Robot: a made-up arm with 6 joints. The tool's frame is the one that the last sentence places.
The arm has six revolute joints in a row. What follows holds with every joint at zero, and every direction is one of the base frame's.
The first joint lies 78 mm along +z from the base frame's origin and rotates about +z.
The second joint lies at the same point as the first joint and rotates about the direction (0.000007, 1, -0.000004).
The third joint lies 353 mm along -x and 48 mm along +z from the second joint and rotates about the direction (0.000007, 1, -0.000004).
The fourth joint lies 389 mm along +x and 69 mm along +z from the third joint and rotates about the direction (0.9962, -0.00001, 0.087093).
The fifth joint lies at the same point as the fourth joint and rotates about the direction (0.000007, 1, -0.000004).
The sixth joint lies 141 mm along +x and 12 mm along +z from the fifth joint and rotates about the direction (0.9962, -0.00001, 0.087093).
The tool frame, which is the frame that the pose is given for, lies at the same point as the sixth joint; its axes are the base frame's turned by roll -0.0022, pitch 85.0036 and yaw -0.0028 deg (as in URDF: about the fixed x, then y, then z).
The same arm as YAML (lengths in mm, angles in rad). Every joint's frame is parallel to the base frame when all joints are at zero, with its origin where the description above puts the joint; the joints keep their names.
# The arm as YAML. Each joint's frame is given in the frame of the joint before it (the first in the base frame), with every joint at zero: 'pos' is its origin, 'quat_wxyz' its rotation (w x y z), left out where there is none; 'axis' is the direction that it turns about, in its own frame. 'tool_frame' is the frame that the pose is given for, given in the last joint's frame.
length_unit: mm
angle_unit: rad
joints:
  - joint: joint 1
    pos: [0.0, 0.0, 78.0]
    axis: [0.0, 0.0, 1.0]
  - joint: joint 2
    pos: [0.0, 0.0, 0.0]
    axis: [0.0, 1.0, 0.0]
  - joint: joint 3
    pos: [-353.0, 0.0, 48.0]
    axis: [0.0, 1.0, 0.0]
  - joint: joint 4
    pos: [389.0, 0.0, 69.0]
    axis: [0.9962, 0.0, 0.0871]
  - joint: joint 5
    pos: [0.0, 0.0, 0.0]
    axis: [0.0, 1.0, 0.0]
  - joint: joint 6
    pos: [141.0, 0.0, 12.0]
    axis: [0.9962, 0.0, 0.0871]
tool_frame:
  pos: [0.0, 0.0, 0.0]
  quat_wxyz: [0.737256, 0.000002, 0.675613, -0.000005]

